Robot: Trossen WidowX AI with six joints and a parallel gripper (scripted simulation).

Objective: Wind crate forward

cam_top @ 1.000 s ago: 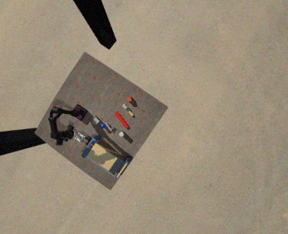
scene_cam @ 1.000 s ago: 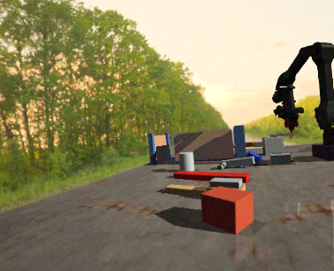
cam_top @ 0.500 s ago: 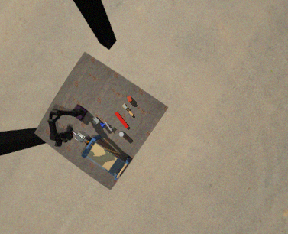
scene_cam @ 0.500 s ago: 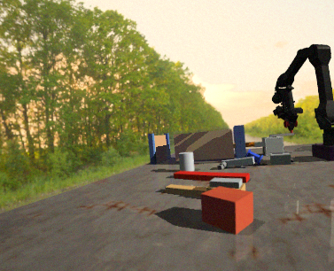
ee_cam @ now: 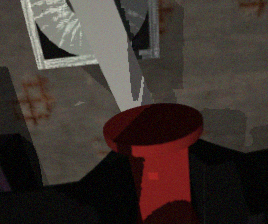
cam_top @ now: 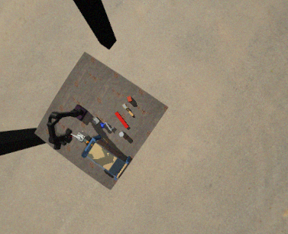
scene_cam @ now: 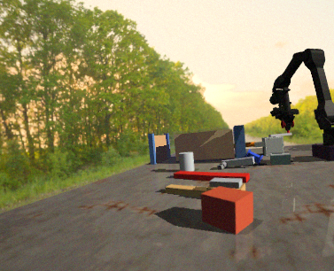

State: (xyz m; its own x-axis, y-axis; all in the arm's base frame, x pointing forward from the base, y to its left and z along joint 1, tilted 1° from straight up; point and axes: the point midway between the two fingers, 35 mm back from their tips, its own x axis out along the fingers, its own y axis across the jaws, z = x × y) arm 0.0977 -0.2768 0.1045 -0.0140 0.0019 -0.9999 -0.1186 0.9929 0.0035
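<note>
My gripper tip is now 80 mm short of the winch, 30 mm to the right of it and 80 mm above it. The rest, counted from my gripper tip: winch handle with red grip: 30 mm ahead, 10 mm to the left, 10 mm below; then dark block: 120 mm ahead, 300 mm to the left, 100 mm below; then red knob: 20 mm above.
</note>
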